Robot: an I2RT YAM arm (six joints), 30 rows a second.
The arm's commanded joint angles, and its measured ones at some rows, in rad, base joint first. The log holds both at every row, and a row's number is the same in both.
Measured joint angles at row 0:
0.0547, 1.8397, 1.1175, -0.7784, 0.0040, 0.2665
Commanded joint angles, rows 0 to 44:
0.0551, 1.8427, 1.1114, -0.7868, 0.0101, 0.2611
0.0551, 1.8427, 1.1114, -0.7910, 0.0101, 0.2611
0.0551, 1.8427, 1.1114, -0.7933, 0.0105, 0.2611
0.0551, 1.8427, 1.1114, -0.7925, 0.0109, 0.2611
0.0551, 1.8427, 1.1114, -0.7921, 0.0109, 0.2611
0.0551, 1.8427, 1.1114, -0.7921, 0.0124, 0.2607
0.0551, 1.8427, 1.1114, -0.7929, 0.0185, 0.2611
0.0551, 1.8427, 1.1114, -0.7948, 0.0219, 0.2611
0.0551, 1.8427, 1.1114, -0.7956, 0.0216, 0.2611
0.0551, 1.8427, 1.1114, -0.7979, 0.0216, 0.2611
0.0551, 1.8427, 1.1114, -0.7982, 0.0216, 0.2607
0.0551, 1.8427, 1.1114, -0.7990, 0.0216, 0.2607
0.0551, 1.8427, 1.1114, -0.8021, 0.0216, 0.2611
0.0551, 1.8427, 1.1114, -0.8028, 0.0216, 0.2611
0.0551, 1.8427, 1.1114, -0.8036, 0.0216, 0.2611
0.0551, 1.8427, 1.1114, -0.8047, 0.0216, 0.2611
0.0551, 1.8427, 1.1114, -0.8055, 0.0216, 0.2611
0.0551, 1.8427, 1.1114, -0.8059, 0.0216, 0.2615
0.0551, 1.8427, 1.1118, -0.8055, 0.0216, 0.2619
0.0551, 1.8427, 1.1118, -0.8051, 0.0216, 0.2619
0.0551, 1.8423, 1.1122, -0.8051, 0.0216, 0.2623
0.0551, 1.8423, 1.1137, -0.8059, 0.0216, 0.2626
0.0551, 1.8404, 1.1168, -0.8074, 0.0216, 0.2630
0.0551, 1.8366, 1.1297, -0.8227, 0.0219, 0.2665
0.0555, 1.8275, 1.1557, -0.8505, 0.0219, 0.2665
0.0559, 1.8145, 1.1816, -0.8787, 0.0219, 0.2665
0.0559, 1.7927, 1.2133, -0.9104, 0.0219, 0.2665
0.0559, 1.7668, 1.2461, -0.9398, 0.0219, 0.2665
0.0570, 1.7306, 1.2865, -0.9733, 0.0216, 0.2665
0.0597, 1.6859, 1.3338, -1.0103, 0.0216, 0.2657
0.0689, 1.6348, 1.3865, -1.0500, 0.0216, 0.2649
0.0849, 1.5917, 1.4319, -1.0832, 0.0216, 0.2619
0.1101, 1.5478, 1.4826, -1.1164, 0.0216, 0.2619
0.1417, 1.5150, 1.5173, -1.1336, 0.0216, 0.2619
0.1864, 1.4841, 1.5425, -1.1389, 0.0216, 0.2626
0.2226, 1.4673, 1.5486, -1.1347, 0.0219, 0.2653
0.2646, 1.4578, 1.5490, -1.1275, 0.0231, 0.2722
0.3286, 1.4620, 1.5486, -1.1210, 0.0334, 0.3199
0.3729, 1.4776, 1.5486, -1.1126, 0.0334, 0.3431
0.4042, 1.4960, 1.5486, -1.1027, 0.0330, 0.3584
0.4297, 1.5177, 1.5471, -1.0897, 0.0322, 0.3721
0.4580, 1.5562, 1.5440, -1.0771, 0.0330, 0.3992
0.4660, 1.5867, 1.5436, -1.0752, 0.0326, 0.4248
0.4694, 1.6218, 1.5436, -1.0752, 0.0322, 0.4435
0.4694, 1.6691, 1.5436, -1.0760, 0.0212, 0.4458
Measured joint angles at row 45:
0.4694, 1.6291, 1.5372, -1.0828, 0.0238, 0.4034
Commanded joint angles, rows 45 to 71:
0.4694, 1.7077, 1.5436, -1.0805, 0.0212, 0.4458
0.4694, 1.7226, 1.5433, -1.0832, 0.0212, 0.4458
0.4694, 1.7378, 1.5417, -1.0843, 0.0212, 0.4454
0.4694, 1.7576, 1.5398, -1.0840, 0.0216, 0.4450
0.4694, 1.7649, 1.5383, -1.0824, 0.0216, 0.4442
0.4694, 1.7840, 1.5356, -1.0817, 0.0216, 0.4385
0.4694, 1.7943, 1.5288, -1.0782, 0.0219, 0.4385
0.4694, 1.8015, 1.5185, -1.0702, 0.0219, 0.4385
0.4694, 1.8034, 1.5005, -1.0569, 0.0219, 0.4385
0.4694, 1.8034, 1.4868, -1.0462, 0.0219, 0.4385
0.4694, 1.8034, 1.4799, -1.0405, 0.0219, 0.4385
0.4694, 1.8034, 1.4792, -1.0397, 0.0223, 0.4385
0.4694, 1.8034, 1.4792, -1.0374, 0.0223, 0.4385
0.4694, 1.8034, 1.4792, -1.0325, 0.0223, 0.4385
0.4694, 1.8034, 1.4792, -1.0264, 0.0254, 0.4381
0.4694, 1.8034, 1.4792, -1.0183, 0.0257, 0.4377
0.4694, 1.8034, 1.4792, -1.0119, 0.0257, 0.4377
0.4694, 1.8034, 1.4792, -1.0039, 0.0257, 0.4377
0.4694, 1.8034, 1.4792, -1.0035, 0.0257, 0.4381
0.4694, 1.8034, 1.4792, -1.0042, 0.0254, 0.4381
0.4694, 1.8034, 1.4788, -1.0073, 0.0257, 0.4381
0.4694, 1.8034, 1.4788, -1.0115, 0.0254, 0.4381
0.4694, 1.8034, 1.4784, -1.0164, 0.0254, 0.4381
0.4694, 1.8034, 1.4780, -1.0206, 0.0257, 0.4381
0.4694, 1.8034, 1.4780, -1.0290, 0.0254, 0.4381
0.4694, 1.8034, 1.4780, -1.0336, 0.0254, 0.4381
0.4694, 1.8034, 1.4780, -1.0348, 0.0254, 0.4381
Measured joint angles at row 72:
0.4694, 1.8061, 1.4792, -1.0340, 0.0227, 0.4339
